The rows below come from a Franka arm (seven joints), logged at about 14 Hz.
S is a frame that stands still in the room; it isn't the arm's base.
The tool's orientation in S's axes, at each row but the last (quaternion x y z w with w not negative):
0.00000 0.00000 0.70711 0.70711
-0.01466 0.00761 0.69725 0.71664
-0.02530 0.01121 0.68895 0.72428
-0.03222 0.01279 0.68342 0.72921
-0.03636 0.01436 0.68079 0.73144
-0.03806 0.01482 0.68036 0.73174
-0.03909 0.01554 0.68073 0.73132
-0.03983 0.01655 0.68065 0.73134
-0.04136 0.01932 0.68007 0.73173
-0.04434 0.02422 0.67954 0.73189
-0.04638 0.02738 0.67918 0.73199
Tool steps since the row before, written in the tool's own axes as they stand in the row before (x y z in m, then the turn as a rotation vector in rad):
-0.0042 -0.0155 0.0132 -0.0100 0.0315 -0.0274
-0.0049 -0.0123 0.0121 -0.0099 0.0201 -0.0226
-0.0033 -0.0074 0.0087 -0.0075 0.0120 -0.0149
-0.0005 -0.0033 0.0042 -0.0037 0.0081 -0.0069
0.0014 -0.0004 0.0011 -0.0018 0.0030 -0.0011
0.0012 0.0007 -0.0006 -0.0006 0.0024 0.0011
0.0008 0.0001 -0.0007 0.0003 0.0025 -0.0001
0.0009 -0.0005 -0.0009 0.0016 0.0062 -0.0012
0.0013 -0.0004 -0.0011 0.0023 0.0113 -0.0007
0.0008 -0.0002 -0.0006 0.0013 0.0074 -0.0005
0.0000 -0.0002 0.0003 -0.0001 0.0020 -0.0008
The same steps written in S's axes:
0.0155 -0.0042 0.0132 -0.0315 -0.0100 -0.0274
0.0120 -0.0048 0.0124 -0.0201 -0.0101 -0.0225
0.0071 -0.0032 0.0090 -0.0121 -0.0077 -0.0147
0.0032 -0.0004 0.0043 -0.0081 -0.0036 -0.0069
0.0005 0.0014 0.0010 -0.0031 -0.0017 -0.0011
-0.0006 0.0012 -0.0007 -0.0025 -0.0003 0.0011
0.0000 0.0007 -0.0008 -0.0025 0.0005 -0.0002
0.0006 0.0008 -0.0009 -0.0060 0.0019 -0.0015
0.0005 0.0012 -0.0012 -0.0111 0.0030 -0.0013
0.0003 0.0007 -0.0007 -0.0073 0.0018 -0.0009
0.0002 0.0000 0.0003 -0.0020 0.0000 -0.0008

